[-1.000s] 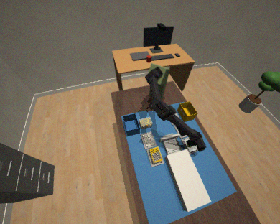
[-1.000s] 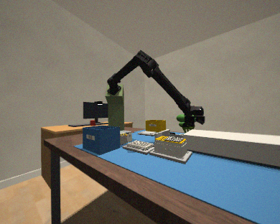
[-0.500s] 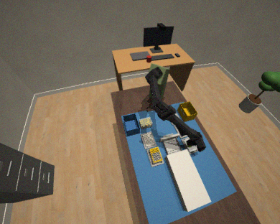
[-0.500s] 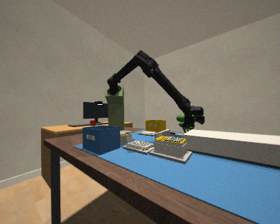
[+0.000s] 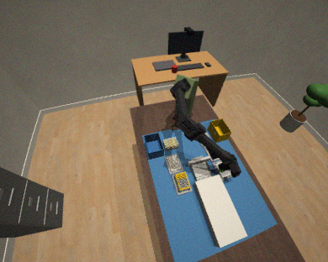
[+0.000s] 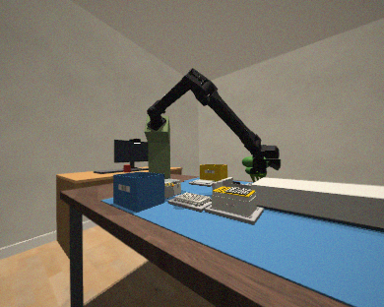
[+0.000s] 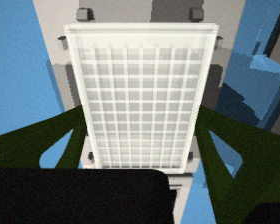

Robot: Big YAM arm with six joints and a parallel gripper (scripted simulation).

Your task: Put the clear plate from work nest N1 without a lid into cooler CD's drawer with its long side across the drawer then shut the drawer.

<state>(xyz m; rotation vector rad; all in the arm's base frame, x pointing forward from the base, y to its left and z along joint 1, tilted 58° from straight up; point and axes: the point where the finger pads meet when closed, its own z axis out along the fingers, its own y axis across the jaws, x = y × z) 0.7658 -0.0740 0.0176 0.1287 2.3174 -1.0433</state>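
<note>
Now: the clear plate 1 cm below my hand. Round my hand: black plate (17 cm behind, 6 cm to the left, 1 cm below); cooler drawer (9 cm behind, 17 cm to the right); grey work nest (2 cm below).
</note>
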